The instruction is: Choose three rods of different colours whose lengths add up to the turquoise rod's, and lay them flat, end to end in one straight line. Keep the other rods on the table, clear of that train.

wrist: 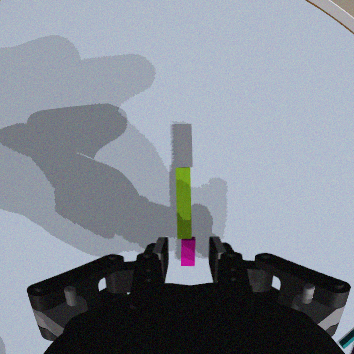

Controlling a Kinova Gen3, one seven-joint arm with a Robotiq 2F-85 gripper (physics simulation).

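Places are measured from the arm's base along level axes (x ahead, y left, z up), in centimetres.
Where they show: gripper, fingertip midpoint: (188, 249).
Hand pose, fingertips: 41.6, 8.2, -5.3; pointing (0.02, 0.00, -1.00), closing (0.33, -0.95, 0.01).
After its pixels a point has its place, as x, y, z.
A lime rod (183, 200) {45.0, 9.7, -4.7} lies lengthwise in the middle of the wrist view. A grey rod (182, 145) {48.5, 11.0, -4.7} adjoins its upper end; its colour is close to the shadows and its left edge looks ragged. A short magenta rod (188, 252) {41.5, 8.2, -4.7} is at the lime rod's lower end, set slightly to the right; the ends look as if they meet, but a small gap cannot be ruled out. My gripper (188, 249) {41.6, 8.2, -5.3} is partly open and holds nothing. Its fingertips stand on either side of the magenta rod, with space on both sides. Part of a turquoise rod (347, 338) {34.5, -14.7, -5.1} shows at the lower right corner.
The pale table top (280, 125) {52.8, 4.2, -5.7} has a curved edge at the upper right. Broad arm shadows cross the left side and reach the lime rod. The black gripper body hides the bottom middle of the view.
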